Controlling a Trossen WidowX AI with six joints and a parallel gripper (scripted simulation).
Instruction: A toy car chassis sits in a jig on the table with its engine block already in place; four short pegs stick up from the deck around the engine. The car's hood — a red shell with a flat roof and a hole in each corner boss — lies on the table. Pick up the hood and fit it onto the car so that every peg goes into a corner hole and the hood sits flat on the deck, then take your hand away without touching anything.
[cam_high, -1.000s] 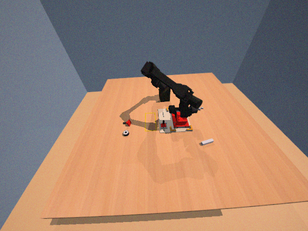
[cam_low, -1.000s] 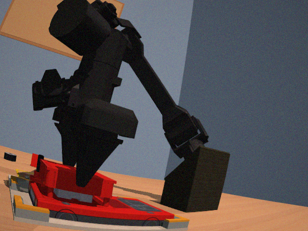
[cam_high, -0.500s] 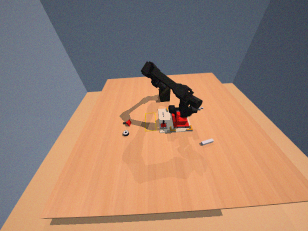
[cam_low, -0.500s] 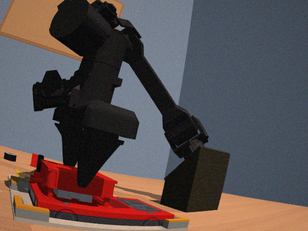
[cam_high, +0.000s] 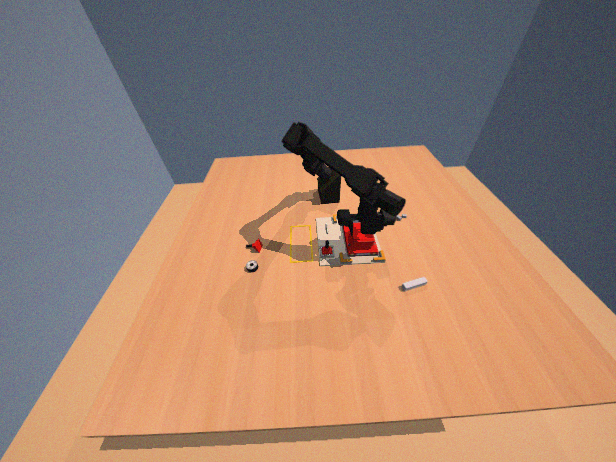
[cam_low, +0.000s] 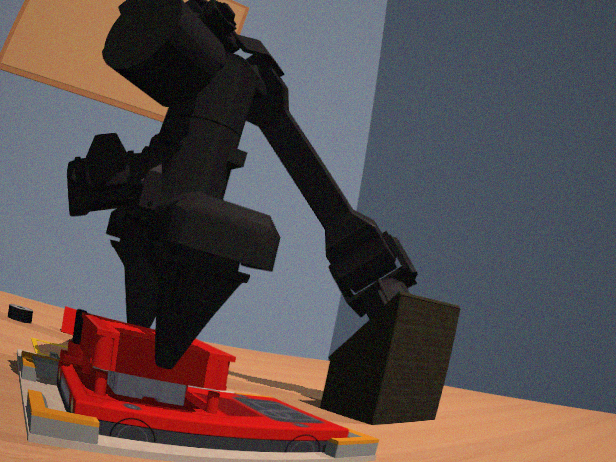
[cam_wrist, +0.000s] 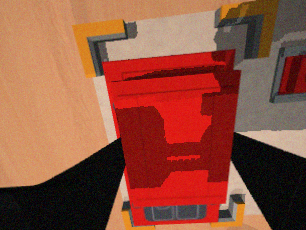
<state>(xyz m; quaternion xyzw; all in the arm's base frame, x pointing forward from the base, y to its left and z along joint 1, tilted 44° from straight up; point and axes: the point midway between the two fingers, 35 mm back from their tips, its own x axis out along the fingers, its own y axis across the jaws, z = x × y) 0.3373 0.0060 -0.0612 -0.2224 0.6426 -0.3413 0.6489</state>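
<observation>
My gripper tip is right at the red hood. The rest, counted from my gripper tip: white jig plate 4 cm below, 3 cm to the right, 3 cm behind; then white bar 20 cm ahead, 11 cm to the left, 4 cm below; then grey engine block 3 cm below.
</observation>
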